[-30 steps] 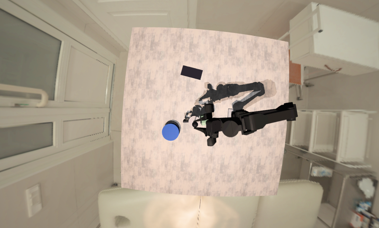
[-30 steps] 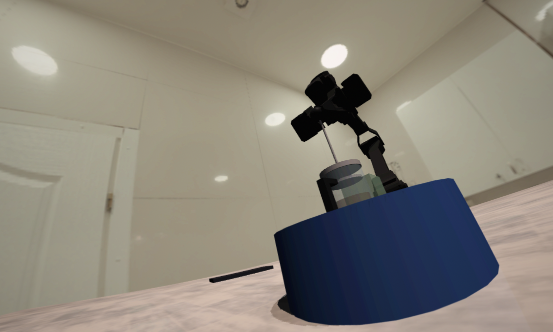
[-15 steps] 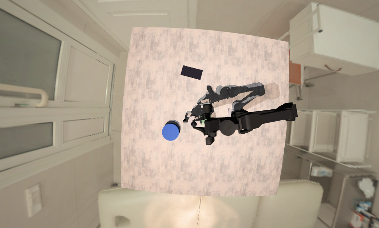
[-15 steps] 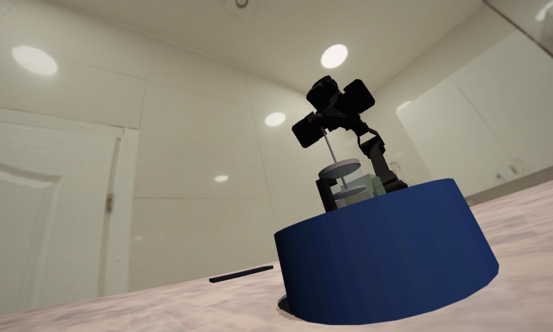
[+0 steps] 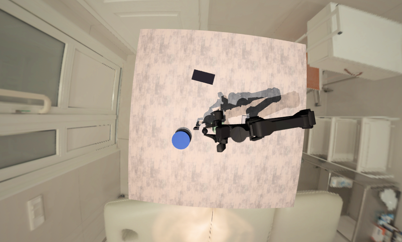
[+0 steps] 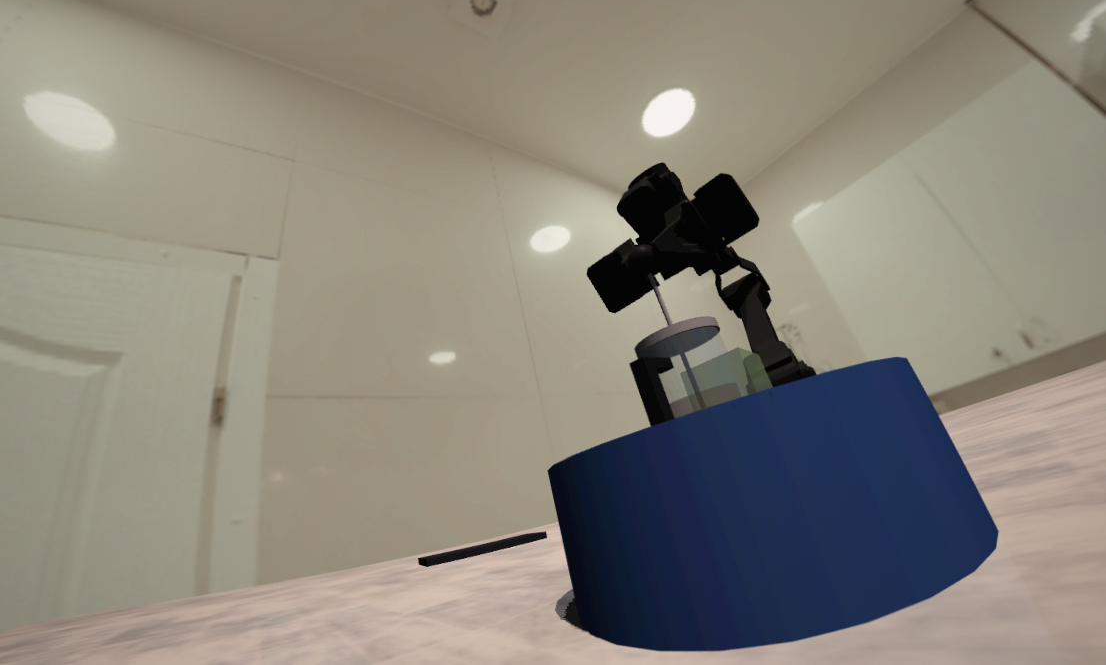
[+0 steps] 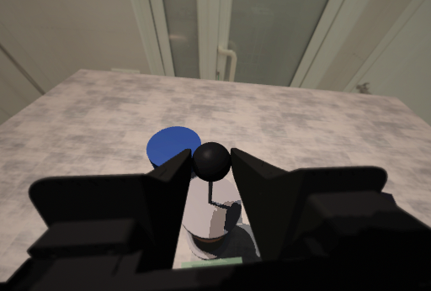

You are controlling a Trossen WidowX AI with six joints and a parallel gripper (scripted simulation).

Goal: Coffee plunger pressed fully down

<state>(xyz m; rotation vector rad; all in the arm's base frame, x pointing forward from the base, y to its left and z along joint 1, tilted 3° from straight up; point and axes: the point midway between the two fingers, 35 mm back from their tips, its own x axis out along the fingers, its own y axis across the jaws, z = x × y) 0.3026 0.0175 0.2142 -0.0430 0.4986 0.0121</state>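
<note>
Right now the coffee press is 110 mm below my gripper tip. Also, from my gripper tip: pale green block (160 mm below, 90 mm behind).
</note>
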